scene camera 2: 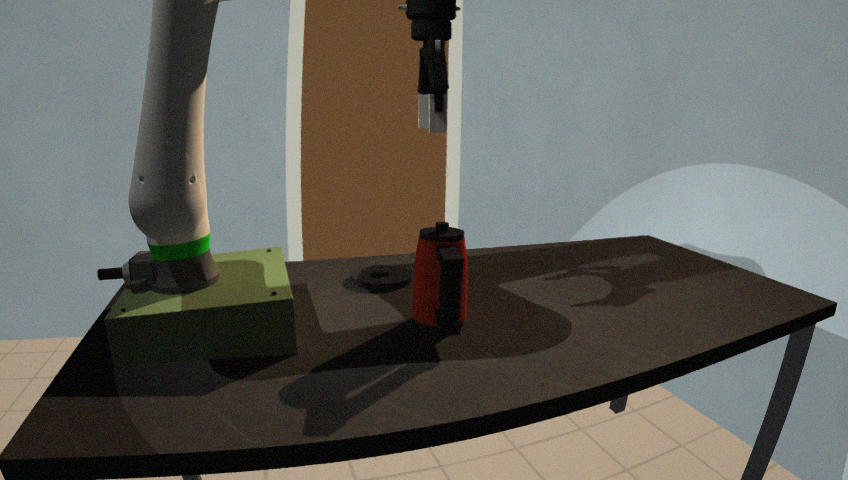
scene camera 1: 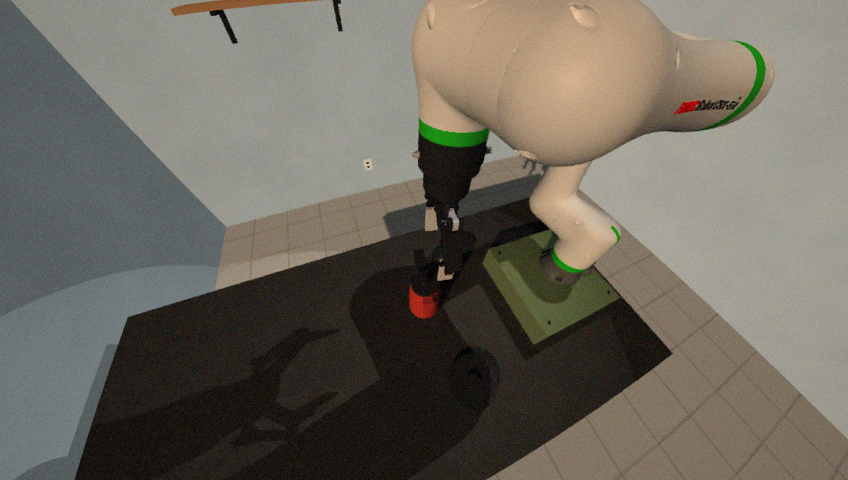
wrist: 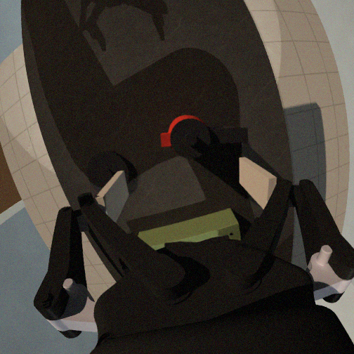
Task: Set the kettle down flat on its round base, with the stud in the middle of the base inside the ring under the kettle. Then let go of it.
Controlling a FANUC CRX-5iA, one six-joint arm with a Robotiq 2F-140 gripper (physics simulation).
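The red kettle (scene camera 1: 424, 302) (scene camera 2: 425, 279) (wrist: 189, 135) stands upright on the table, off its base. Its black lid is on top, and its black handle (scene camera 2: 450, 288) (wrist: 232, 135) faces scene camera 2 and points right in the wrist view. The round black base (scene camera 1: 470, 380) (scene camera 2: 386, 284) (wrist: 106, 167) lies flat on the table, apart from the kettle, on the side away from the handle. Its middle is too dark to make out the stud clearly. The ring under the kettle is hidden. My gripper (scene camera 1: 437, 252) (scene camera 2: 431, 126) (wrist: 183, 176) is open and empty, well above the kettle's lid.
The green mounting block (scene camera 1: 517, 297) (scene camera 2: 202, 333) (wrist: 187, 231) carries the arm at one end of the dark table (scene camera 1: 178, 333) (scene camera 2: 684, 285). Shadows of the arm and kettle fall across the tabletop. A wall shelf (scene camera 1: 255, 5) shows at the top in scene camera 1.
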